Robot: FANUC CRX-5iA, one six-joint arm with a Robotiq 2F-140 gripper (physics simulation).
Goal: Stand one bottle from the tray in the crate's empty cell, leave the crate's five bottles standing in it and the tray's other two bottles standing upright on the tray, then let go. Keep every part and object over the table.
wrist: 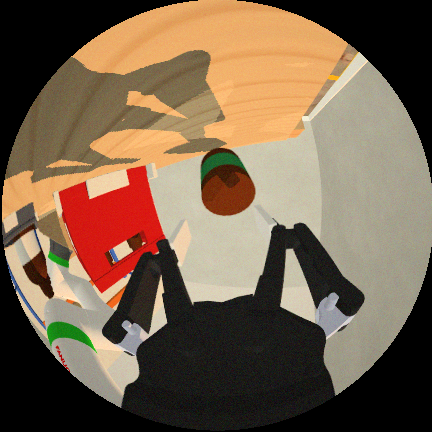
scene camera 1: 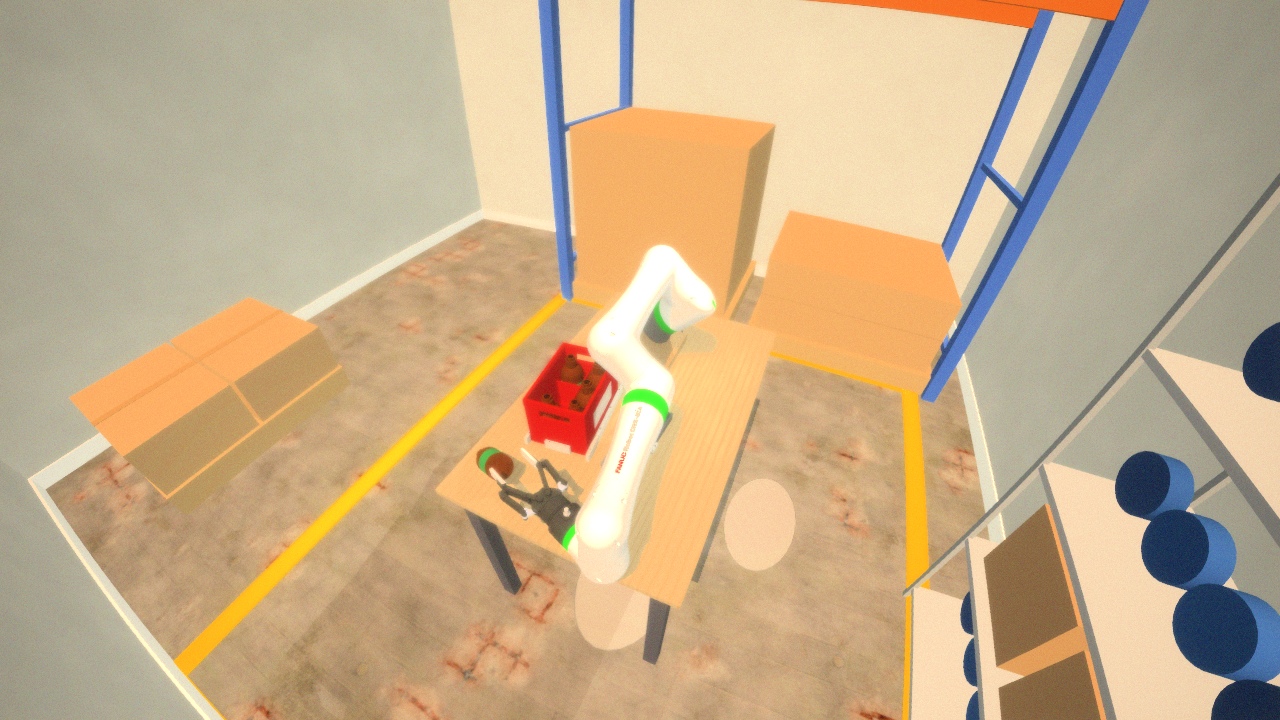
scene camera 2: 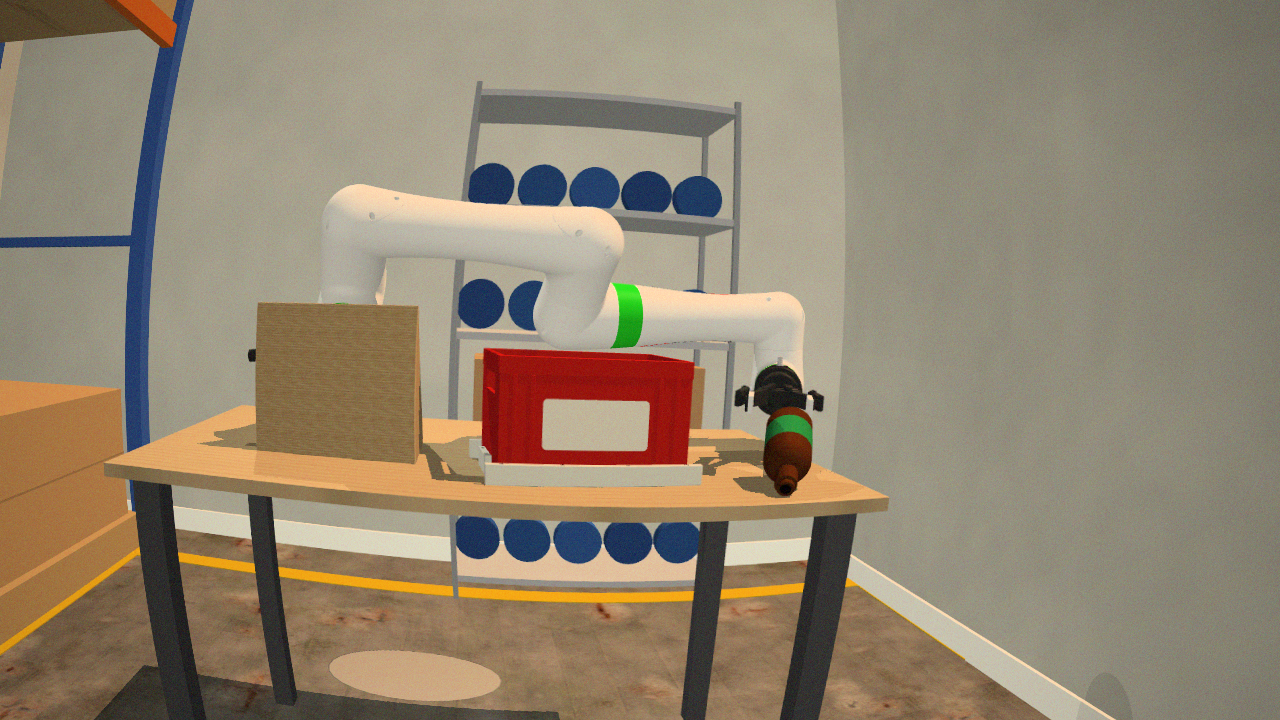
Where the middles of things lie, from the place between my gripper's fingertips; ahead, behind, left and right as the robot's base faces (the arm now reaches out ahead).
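Labels:
Taking the pale base strip (scene camera 2: 507, 474), my gripper is now 100 mm above it, 290 mm past it and 90 mm to the left of it.

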